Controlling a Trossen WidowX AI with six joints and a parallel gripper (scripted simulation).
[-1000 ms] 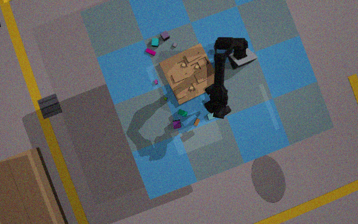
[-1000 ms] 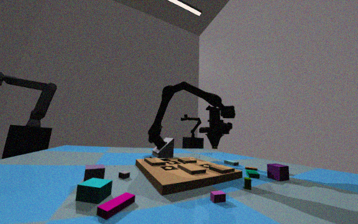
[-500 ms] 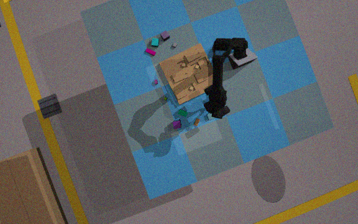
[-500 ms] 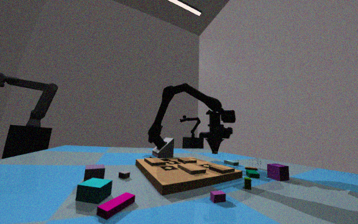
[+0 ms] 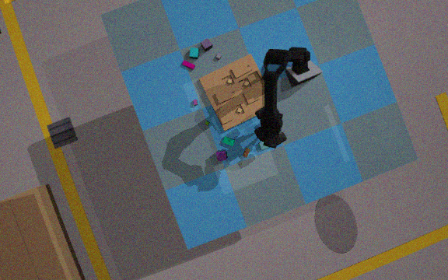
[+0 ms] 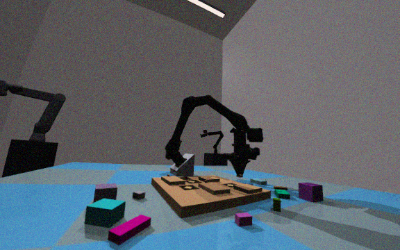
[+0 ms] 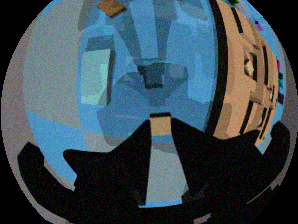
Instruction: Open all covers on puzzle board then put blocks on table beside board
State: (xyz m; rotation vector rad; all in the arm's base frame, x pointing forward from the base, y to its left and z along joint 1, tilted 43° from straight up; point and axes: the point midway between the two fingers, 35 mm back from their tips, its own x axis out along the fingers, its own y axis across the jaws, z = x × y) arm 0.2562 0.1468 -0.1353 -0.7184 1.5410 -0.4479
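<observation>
Right now the pale teal block is 4 cm ahead of my gripper tip, 8 cm to the left of it and 2 cm below it. Also, from my gripper tip: green block: 21 cm ahead, 1 cm to the right, 2 cm below; wooden bar: 15 cm ahead, 8 cm to the left, 3 cm below; purple cube: 27 cm ahead, 4 cm to the left, 1 cm below.
</observation>
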